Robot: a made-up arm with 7 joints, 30 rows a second.
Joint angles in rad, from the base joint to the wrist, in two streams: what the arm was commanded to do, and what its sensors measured. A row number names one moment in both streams.
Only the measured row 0 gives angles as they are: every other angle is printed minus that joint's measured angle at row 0.
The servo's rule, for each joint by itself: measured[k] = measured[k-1] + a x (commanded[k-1-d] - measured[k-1]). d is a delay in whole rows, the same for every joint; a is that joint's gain. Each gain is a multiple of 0.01, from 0.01 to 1. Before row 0 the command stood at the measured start. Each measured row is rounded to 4 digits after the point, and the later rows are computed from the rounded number. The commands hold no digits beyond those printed.
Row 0, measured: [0.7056 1.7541 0.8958 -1.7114 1.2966 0.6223 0.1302]
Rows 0 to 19, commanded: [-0.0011 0.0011 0.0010 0.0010 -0.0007 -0.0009 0.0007]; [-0.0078 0.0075 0.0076 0.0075 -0.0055 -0.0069 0.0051]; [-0.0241 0.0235 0.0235 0.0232 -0.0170 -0.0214 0.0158]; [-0.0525 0.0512 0.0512 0.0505 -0.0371 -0.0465 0.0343]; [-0.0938 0.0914 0.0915 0.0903 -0.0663 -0.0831 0.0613]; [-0.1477 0.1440 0.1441 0.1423 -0.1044 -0.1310 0.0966]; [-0.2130 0.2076 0.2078 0.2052 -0.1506 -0.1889 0.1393]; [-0.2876 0.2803 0.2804 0.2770 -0.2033 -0.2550 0.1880]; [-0.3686 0.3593 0.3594 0.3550 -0.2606 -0.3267 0.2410]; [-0.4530 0.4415 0.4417 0.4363 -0.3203 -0.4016 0.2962]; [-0.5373 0.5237 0.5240 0.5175 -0.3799 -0.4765 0.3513]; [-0.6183 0.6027 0.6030 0.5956 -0.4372 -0.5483 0.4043]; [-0.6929 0.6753 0.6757 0.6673 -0.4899 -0.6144 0.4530]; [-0.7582 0.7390 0.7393 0.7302 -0.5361 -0.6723 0.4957]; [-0.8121 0.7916 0.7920 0.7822 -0.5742 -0.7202 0.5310]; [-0.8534 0.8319 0.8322 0.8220 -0.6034 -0.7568 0.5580]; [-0.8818 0.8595 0.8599 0.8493 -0.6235 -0.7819 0.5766]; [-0.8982 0.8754 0.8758 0.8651 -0.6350 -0.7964 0.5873]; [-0.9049 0.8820 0.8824 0.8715 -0.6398 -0.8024 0.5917]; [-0.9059 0.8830 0.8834 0.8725 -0.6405 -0.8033 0.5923]
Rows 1 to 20, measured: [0.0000 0.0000 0.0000 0.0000 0.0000 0.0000 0.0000]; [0.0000 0.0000 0.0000 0.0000 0.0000 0.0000 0.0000]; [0.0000 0.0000 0.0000 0.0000 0.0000 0.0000 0.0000]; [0.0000 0.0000 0.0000 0.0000 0.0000 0.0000 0.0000]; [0.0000 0.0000 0.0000 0.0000 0.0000 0.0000 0.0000]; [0.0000 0.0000 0.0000 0.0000 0.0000 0.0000 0.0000]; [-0.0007 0.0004 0.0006 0.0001 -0.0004 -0.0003 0.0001]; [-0.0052 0.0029 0.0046 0.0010 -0.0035 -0.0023 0.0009]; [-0.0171 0.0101 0.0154 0.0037 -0.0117 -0.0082 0.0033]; [-0.0394 0.0245 0.0358 0.0093 -0.0272 -0.0201 0.0083]; [-0.0737 0.0479 0.0675 0.0190 -0.0511 -0.0396 0.0168]; [-0.1203 0.0815 0.1112 0.0338 -0.0836 -0.0679 0.0296]; [-0.1787 0.1256 0.1663 0.0544 -0.1245 -0.1054 0.0472]; [-0.2473 0.1797 0.2313 0.0811 -0.1726 -0.1518 0.0697]; [-0.3237 0.2426 0.3043 0.1140 -0.2263 -0.2060 0.0971]; [-0.4052 0.3122 0.3826 0.1527 -0.2836 -0.2666 0.1290]; [-0.4884 0.3862 0.4632 0.1965 -0.3423 -0.3317 0.1646]; [-0.5702 0.4620 0.5429 0.2444 -0.4002 -0.3988 0.2030]; [-0.6475 0.5367 0.6186 0.2951 -0.4549 -0.4656 0.2430]; [-0.7172 0.6075 0.6874 0.3473 -0.5044 -0.5297 0.2834]
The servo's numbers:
d 6
a 0.63 0.35 0.57 0.12 0.61 0.31 0.16

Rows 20 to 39, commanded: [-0.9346 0.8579 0.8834 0.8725 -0.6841 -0.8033 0.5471]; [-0.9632 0.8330 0.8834 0.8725 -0.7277 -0.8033 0.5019]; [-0.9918 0.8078 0.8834 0.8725 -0.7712 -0.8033 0.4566]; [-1.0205 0.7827 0.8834 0.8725 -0.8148 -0.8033 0.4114]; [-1.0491 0.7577 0.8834 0.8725 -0.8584 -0.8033 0.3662]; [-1.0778 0.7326 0.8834 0.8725 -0.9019 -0.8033 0.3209]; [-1.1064 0.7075 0.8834 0.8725 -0.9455 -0.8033 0.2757]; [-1.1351 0.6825 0.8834 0.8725 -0.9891 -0.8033 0.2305]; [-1.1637 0.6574 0.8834 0.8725 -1.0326 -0.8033 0.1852]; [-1.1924 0.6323 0.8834 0.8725 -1.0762 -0.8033 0.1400]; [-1.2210 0.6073 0.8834 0.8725 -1.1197 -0.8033 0.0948]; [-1.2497 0.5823 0.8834 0.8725 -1.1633 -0.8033 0.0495]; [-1.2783 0.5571 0.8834 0.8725 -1.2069 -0.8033 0.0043]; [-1.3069 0.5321 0.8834 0.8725 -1.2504 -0.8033 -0.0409]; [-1.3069 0.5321 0.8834 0.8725 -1.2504 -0.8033 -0.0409]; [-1.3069 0.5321 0.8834 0.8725 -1.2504 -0.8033 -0.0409]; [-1.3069 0.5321 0.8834 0.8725 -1.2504 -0.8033 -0.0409]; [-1.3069 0.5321 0.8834 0.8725 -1.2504 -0.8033 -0.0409]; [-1.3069 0.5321 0.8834 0.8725 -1.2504 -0.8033 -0.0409]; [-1.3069 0.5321 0.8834 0.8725 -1.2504 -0.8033 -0.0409]
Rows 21 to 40, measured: [-0.7770 0.6719 0.7470 0.3995 -0.5470 -0.5888 0.3230]; [-0.8251 0.7279 0.7956 0.4502 -0.5814 -0.6409 0.3606]; [-0.8608 0.7740 0.8323 0.4981 -0.6071 -0.6846 0.3952]; [-0.8844 0.8095 0.8571 0.5421 -0.6241 -0.7193 0.4259]; [-0.8973 0.8349 0.8715 0.5816 -0.6337 -0.7451 0.4524]; [-0.9027 0.8517 0.8783 0.6165 -0.6378 -0.7631 0.4748]; [-0.9228 0.8539 0.8812 0.6472 -0.6660 -0.7756 0.4864]; [-0.9483 0.8466 0.8825 0.6742 -0.7036 -0.7842 0.4889]; [-0.9757 0.8330 0.8830 0.6980 -0.7448 -0.7901 0.4837]; [-1.0039 0.8154 0.8832 0.7189 -0.7875 -0.7942 0.4721]; [-1.0324 0.7952 0.8833 0.7373 -0.8307 -0.7970 0.4552]; [-1.0610 0.7733 0.8834 0.7535 -0.8741 -0.7990 0.4337]; [-1.0896 0.7503 0.8834 0.7678 -0.9177 -0.8003 0.4084]; [-1.1183 0.7266 0.8834 0.7804 -0.9613 -0.8012 0.3799]; [-1.1469 0.7024 0.8834 0.7915 -1.0048 -0.8019 0.3487]; [-1.1756 0.6779 0.8834 0.8012 -1.0484 -0.8023 0.3153]; [-1.2042 0.6532 0.8834 0.8098 -1.0919 -0.8026 0.2800]; [-1.2329 0.6284 0.8834 0.8173 -1.1355 -0.8028 0.2431]; [-1.2615 0.6034 0.8834 0.8239 -1.1791 -0.8030 0.2049]; [-1.2901 0.5784 0.8834 0.8297 -1.2226 -0.8031 0.1656]
